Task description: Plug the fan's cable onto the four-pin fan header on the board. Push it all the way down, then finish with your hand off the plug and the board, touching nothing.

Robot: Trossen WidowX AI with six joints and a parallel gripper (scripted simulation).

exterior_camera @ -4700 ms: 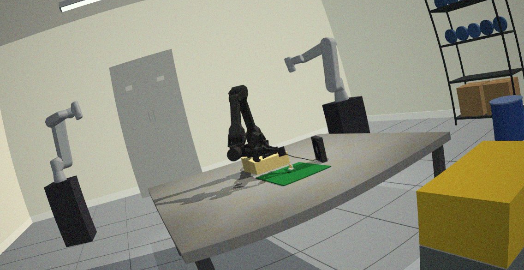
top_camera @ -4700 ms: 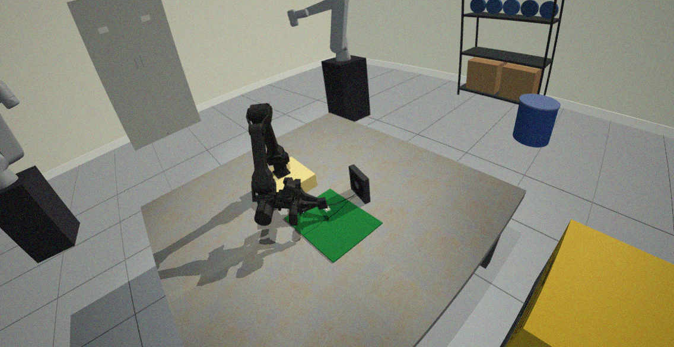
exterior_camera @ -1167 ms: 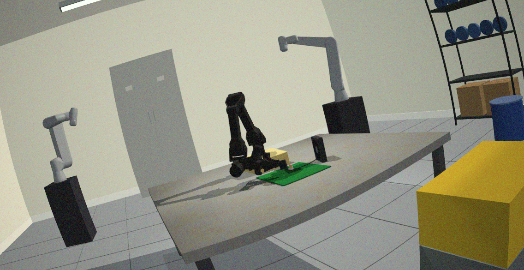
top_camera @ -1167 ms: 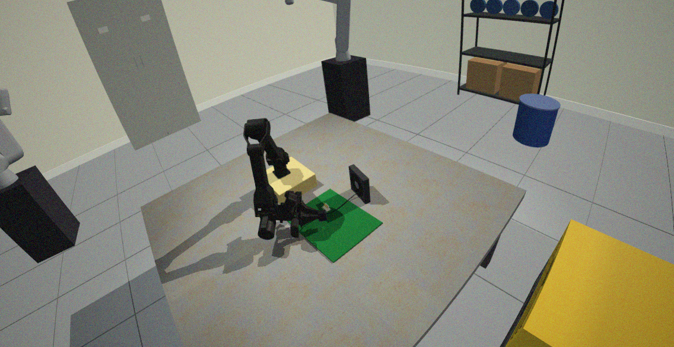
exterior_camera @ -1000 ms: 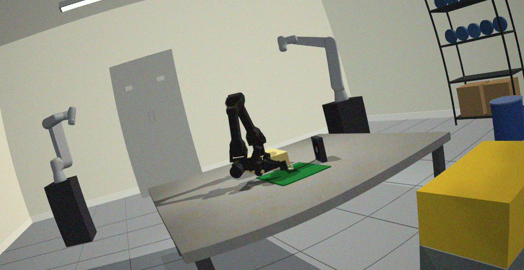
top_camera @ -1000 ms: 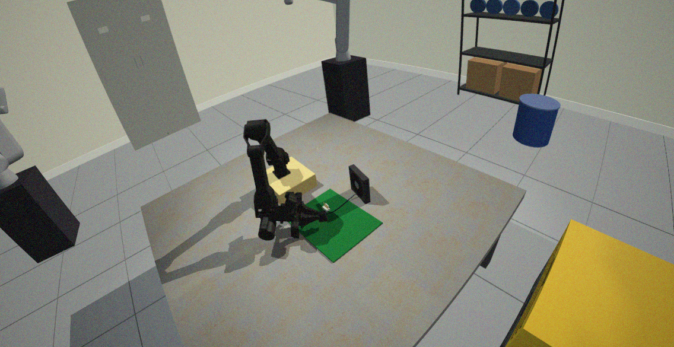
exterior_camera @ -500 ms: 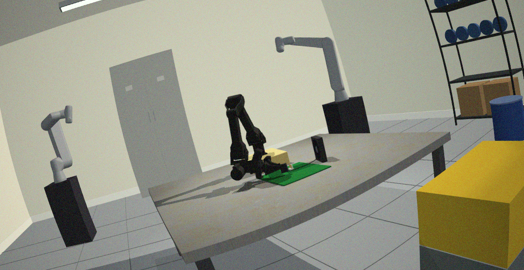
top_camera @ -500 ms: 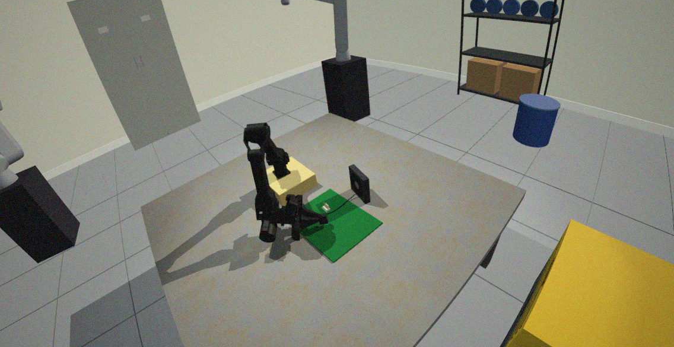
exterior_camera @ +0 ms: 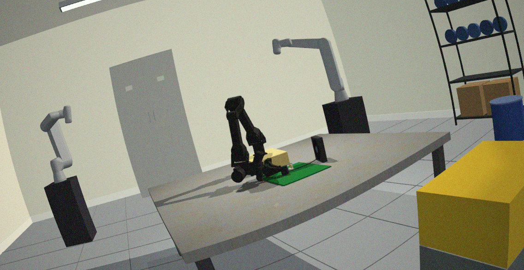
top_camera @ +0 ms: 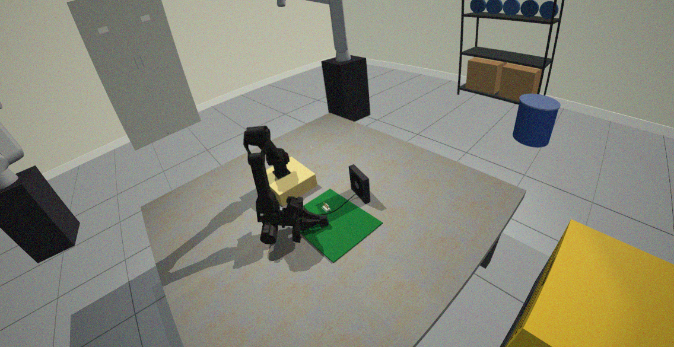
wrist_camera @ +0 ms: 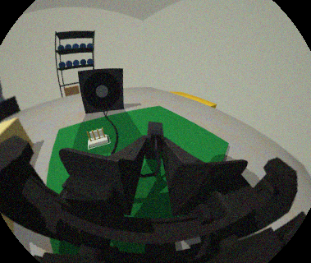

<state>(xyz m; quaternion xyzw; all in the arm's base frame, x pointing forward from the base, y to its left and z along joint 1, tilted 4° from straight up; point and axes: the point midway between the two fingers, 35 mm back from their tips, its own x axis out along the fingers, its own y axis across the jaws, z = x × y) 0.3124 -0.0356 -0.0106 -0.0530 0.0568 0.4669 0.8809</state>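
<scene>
Right now my gripper tip is 10 mm above the dark plug. The rest, counted from my gripper tip: green board (40 mm to the left, 50 mm below); black fan (40 mm behind, 200 mm to the left, 30 mm above); four-pin fan header (60 mm behind, 60 mm to the left, 30 mm below).
</scene>
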